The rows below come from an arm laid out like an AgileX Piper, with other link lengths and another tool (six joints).
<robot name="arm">
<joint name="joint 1" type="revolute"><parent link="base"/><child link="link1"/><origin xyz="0 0 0.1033" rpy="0 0 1.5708"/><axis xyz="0 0 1"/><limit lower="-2.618" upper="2.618"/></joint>
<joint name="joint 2" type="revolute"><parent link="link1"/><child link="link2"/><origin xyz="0 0 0" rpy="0 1.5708 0"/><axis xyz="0 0 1"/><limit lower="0" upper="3.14"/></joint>
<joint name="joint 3" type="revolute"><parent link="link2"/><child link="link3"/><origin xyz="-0.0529 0.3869 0"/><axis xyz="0 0 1"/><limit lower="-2.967" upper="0"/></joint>
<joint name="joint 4" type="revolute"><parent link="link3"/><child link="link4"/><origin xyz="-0.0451 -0.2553 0" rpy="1.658 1.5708 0"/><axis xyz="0 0 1"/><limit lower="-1.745" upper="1.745"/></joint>
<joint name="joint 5" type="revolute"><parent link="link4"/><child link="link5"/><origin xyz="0 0 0" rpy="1.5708 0 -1.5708"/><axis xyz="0 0 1"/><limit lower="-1.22" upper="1.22"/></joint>
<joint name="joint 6" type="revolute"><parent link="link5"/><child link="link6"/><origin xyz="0 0.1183 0" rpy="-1.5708 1.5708 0"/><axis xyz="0 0 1"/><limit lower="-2.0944" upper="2.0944"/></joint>
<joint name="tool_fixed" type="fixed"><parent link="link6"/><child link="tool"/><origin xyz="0.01 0.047 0.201" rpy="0.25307 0 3.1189"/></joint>
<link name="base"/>
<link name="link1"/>
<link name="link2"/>
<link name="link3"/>
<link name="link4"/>
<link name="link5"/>
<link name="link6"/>
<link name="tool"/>
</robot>
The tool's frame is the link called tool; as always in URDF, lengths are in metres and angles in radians.
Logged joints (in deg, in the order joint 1, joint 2, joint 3, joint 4, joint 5, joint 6), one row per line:
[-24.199, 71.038, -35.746, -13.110, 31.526, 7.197]
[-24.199, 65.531, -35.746, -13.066, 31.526, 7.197]
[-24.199, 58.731, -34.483, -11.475, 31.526, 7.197]
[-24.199, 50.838, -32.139, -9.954, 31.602, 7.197]
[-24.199, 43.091, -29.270, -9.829, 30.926, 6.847]
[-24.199, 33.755, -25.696, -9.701, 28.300, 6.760]
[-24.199, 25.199, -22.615, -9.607, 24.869, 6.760]
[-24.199, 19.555, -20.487, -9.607, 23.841, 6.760]
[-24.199, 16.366, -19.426, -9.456, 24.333, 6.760]
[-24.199, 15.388, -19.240, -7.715, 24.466, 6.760]
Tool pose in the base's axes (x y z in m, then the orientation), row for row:
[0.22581, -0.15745, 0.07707, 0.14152, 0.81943, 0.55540, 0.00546]
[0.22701, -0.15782, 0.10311, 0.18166, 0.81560, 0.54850, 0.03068]
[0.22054, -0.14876, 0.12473, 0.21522, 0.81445, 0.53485, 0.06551]
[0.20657, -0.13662, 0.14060, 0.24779, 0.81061, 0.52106, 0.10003]
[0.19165, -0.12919, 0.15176, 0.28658, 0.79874, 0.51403, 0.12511]
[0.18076, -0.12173, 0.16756, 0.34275, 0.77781, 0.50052, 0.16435]
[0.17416, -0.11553, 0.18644, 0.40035, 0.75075, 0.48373, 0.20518]
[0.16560, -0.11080, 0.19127, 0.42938, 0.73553, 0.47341, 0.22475]
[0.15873, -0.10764, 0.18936, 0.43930, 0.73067, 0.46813, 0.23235]
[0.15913, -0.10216, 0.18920, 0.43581, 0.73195, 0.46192, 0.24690]
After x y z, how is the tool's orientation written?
As a quaternion, w x y z.
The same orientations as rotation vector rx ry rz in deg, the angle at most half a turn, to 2 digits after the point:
[135.53, 91.86, 0.90]
[131.93, 88.72, 4.96]
[129.39, 84.97, 10.41]
[126.60, 81.38, 15.62]
[122.30, 78.71, 19.16]
[115.84, 74.54, 24.48]
[108.80, 70.10, 29.73]
[105.18, 67.70, 32.14]
[104.01, 66.64, 33.08]
[104.36, 65.86, 35.20]

